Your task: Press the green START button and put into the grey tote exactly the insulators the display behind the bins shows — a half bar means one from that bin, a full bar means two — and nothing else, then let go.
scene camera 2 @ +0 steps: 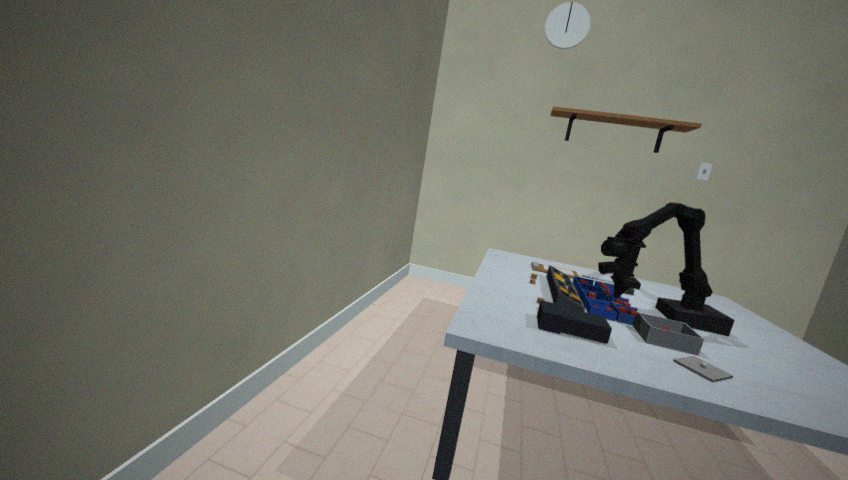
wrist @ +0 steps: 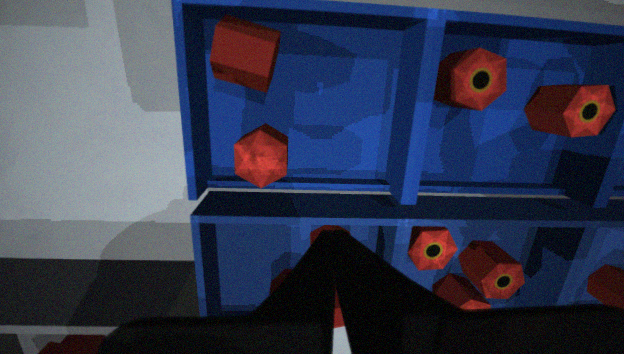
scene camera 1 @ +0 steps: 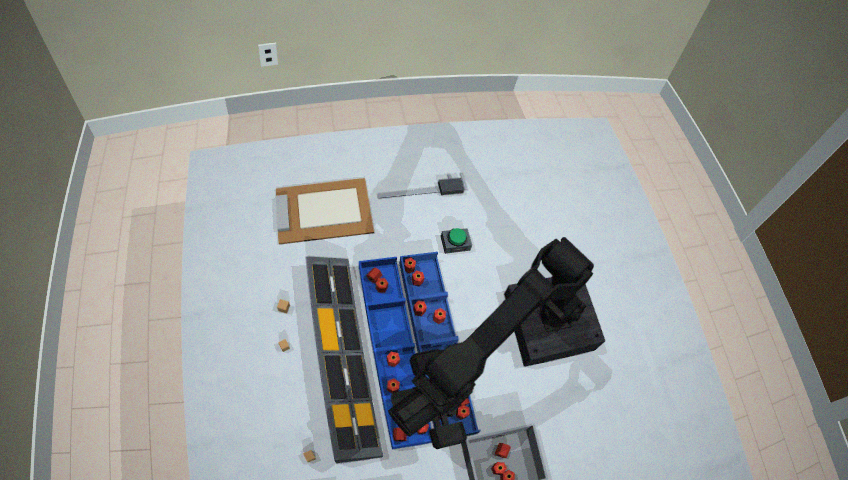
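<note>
My gripper [wrist: 332, 241] [scene camera 1: 412, 420] [scene camera 2: 628, 290] is shut with nothing between its fingers. It hangs low over the near-left compartment of the blue bin tray [scene camera 1: 389, 324] [wrist: 346, 140]. Red hexagonal insulators lie in the compartments: in the wrist view one [wrist: 244, 53] lies on its side, one [wrist: 261, 155] sits by the divider, and one [wrist: 433, 248] shows its hole. Some red shows behind my fingers. The display [scene camera 1: 341, 357] shows a yellow half bar [scene camera 1: 327, 329] and a full bar [scene camera 1: 353, 414]. The green START button [scene camera 1: 457, 236] sits beyond the bins. The grey tote [scene camera 1: 535, 448] holds three insulators [scene camera 1: 502, 450].
A brown board [scene camera 1: 289, 233] with a white sheet lies at the far left. A dark tool [scene camera 1: 451, 186] lies beyond the button. Small tan cubes [scene camera 1: 283, 306] [scene camera 1: 284, 345] [scene camera 1: 310, 455] sit left of the display. The arm's base [scene camera 1: 560, 333] stands right of the bins.
</note>
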